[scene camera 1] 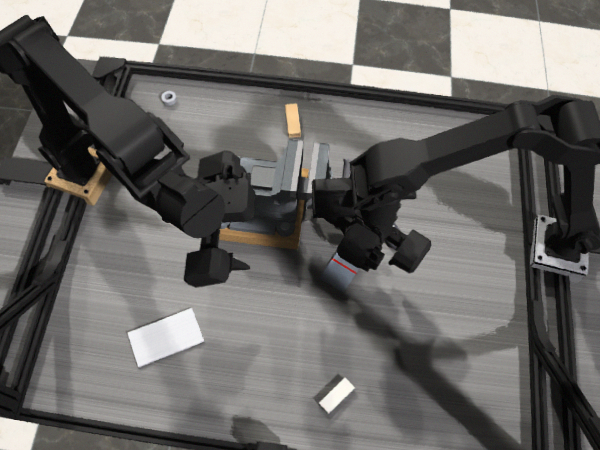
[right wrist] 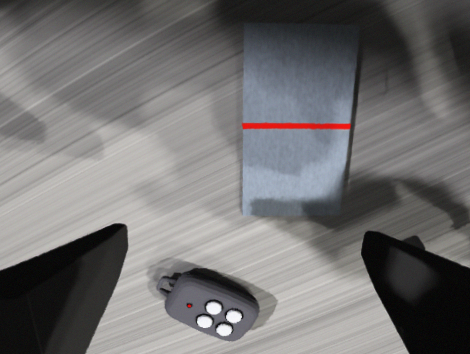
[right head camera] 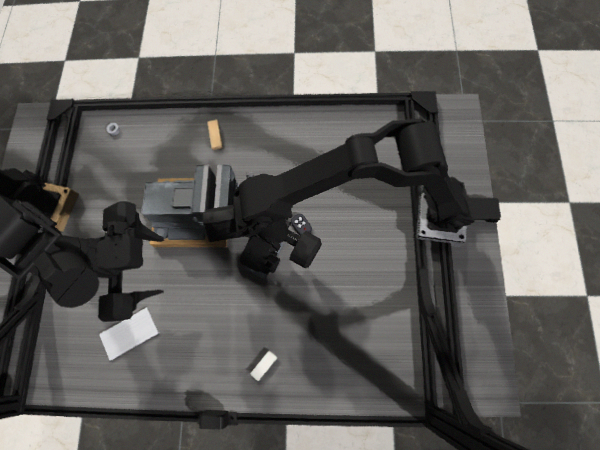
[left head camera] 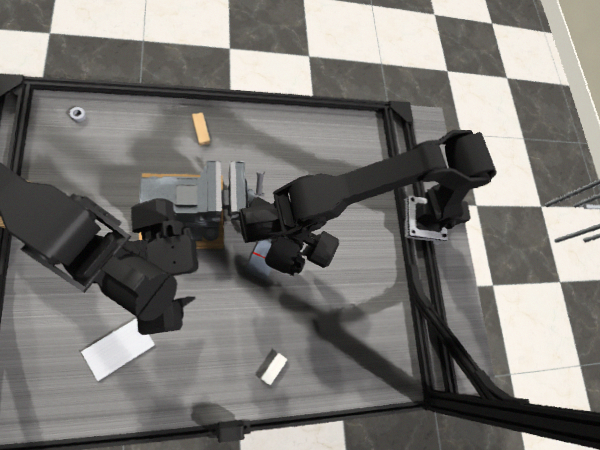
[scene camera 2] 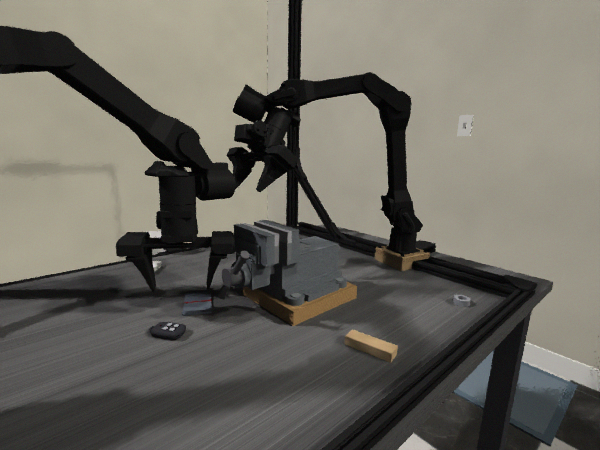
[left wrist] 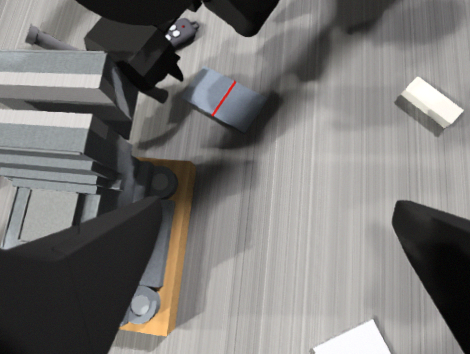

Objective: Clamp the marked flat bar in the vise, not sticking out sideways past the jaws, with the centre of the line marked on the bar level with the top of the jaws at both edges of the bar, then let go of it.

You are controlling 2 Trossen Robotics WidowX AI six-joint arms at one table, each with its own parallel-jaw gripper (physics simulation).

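Seen in the pictures: left gripper, fingertip midpoint: (scene camera 1: 250, 238) (right head camera: 162, 265) (scene camera 2: 245, 189) (left wrist: 276, 209); right gripper, fingertip midpoint: (right wrist: 248, 239) (right head camera: 279, 242) (scene camera 2: 181, 289) (left wrist: 204, 46); left arm's base at its link origin: (scene camera 1: 78, 168) (right head camera: 44, 203) (scene camera 2: 402, 249); right arm's base at its link origin: (scene camera 1: 562, 243) (right head camera: 443, 216) (left head camera: 428, 217).
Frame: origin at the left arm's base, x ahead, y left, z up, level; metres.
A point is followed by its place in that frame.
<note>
The blue-grey flat bar (left head camera: 258, 266) {x 0.531, y -0.021, z -0.032 m} (scene camera 1: 338, 278) {x 0.537, y -0.025, z -0.032 m} (scene camera 2: 198, 306) {x 0.542, y 0.023, z -0.032 m} (left wrist: 202, 92) {x 0.539, y 0.029, z -0.032 m} (right wrist: 295, 90) {x 0.537, y -0.015, z -0.032 m} lies flat on the table, a red line across its middle. The right head camera does not show it. The grey vise (left head camera: 160, 189) {x 0.309, y 0.066, z 0.072 m} (right head camera: 161, 200) {x 0.315, y 0.049, z 0.072 m} (scene camera 2: 317, 265) {x 0.327, y 0.095, z 0.039 m} (left wrist: 42, 132) {x 0.412, y 0.057, z 0.123 m} stands on a wooden base, a gap between its jaws. My right gripper (scene camera 2: 181, 289) {x 0.571, y 0.030, z 0.011 m} (right wrist: 248, 239) {x 0.571, y 0.030, z 0.011 m} is open and empty, pointing down low over the table close to the bar, which lies beyond the fingertips in the right wrist view. My left gripper (right head camera: 164, 266) {x 0.406, y -0.093, z 0.168 m} (scene camera 2: 248, 186) {x 0.406, y -0.093, z 0.168 m} (left wrist: 276, 209) {x 0.406, y -0.093, z 0.168 m} is open and empty, high beside the vise.
A dark key fob (right head camera: 301, 222) {x 0.603, y 0.096, z -0.022 m} (scene camera 2: 168, 330) {x 0.605, y 0.103, z -0.022 m} (right wrist: 212, 305) {x 0.601, y 0.084, z -0.020 m} lies near the bar. A tan block (left head camera: 201, 128) {x 0.341, y 0.269, z -0.020 m} (scene camera 2: 371, 345) {x 0.346, y 0.282, z -0.020 m}, a metal nut (scene camera 2: 462, 304) {x 0.084, y 0.245, z -0.030 m}, a white box (left head camera: 117, 350) {x 0.294, y -0.237, z -0.030 m} (scene camera 1: 166, 337) {x 0.297, y -0.233, z -0.031 m} and a cream block (scene camera 1: 336, 395) {x 0.600, y -0.224, z -0.023 m} (left wrist: 432, 102) {x 0.596, y -0.223, z -0.023 m} lie around the vise.
</note>
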